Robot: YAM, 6 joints.
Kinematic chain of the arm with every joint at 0, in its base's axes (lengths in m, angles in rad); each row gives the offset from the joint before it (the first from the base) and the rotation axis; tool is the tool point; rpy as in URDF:
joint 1: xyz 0 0 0.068 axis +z
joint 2: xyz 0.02 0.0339 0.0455 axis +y
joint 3: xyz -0.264 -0.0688 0 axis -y
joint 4: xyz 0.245 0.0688 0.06 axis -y
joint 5: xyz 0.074 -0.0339 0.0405 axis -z
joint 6: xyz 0.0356 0 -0.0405 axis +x
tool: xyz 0 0 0 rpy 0 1.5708 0
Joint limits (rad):
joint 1: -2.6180..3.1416
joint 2: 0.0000..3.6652
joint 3: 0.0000..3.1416
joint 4: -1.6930..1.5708
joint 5: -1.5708..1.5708
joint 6: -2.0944..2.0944
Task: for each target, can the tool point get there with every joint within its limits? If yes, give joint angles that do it. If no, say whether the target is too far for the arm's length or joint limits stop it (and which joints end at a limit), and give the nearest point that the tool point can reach.
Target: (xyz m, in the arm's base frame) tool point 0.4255 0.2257 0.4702
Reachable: yes | joints 0.4355 2.5178 2.7058 1.2079 -0.7820 -0.6032
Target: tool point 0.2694 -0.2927 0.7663
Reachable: no: too far | nearest point 0.2258 -0.2454 0.6552 | short by 0.128 m
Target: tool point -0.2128 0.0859 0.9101
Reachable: no: too far | nearest point -0.1661 0.0671 0.7188 | short by 0.198 m
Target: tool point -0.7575 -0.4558 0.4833
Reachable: no: too far | nearest point -0.5101 -0.3070 0.3597 | short by 0.314 m
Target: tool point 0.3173 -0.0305 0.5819
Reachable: yes | joints -0.0267 1.8298 2.6260 -0.8342 0.6680 -0.1764
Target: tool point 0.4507 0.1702 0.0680
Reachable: yes | joints 0.4217 2.4128 1.4071 0.4899 0.9612 1.4294
